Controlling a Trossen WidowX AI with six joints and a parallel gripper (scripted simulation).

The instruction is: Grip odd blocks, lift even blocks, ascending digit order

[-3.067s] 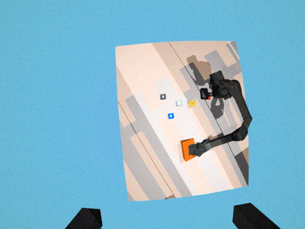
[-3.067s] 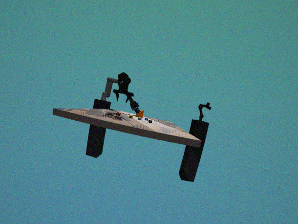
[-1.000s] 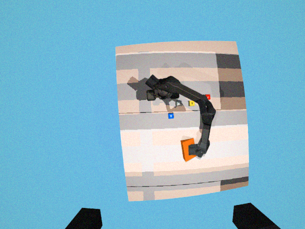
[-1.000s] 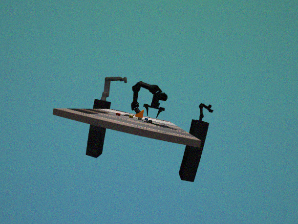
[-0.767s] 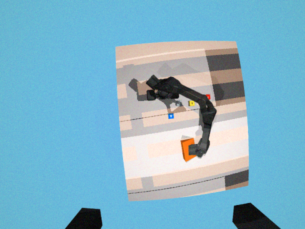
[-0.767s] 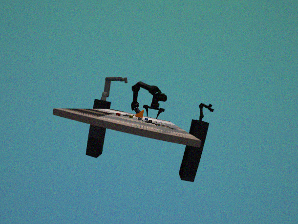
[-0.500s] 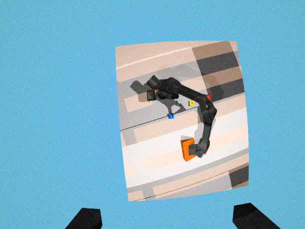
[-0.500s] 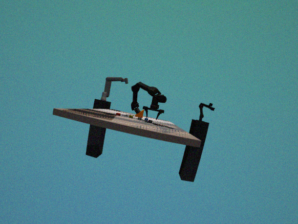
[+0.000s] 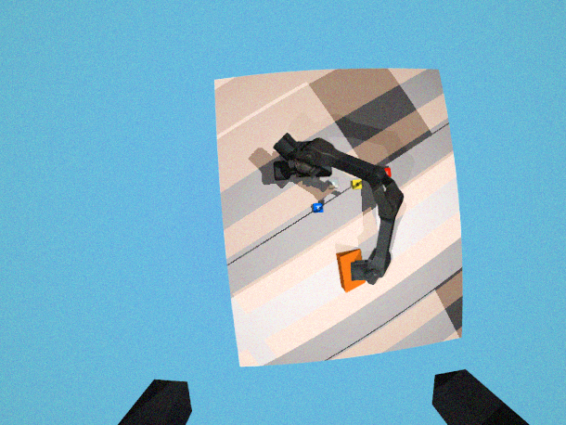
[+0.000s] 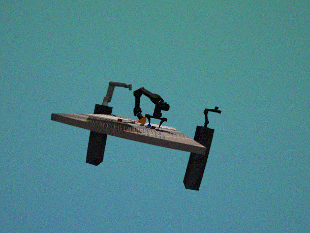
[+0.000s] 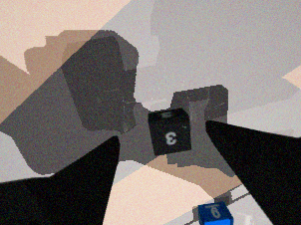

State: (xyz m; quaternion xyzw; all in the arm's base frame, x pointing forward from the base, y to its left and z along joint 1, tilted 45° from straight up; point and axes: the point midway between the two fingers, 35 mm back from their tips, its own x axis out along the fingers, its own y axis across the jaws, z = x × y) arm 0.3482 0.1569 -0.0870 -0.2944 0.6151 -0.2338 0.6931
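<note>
My gripper tip is 20 cm to the left of the yellow block and 5 cm past it. From my gripper tip the other things lie so: dark block: 1 cm to the right; then blue block: 13 cm behind, 5 cm to the right; then red block: 31 cm to the right, 1 cm behind.
</note>
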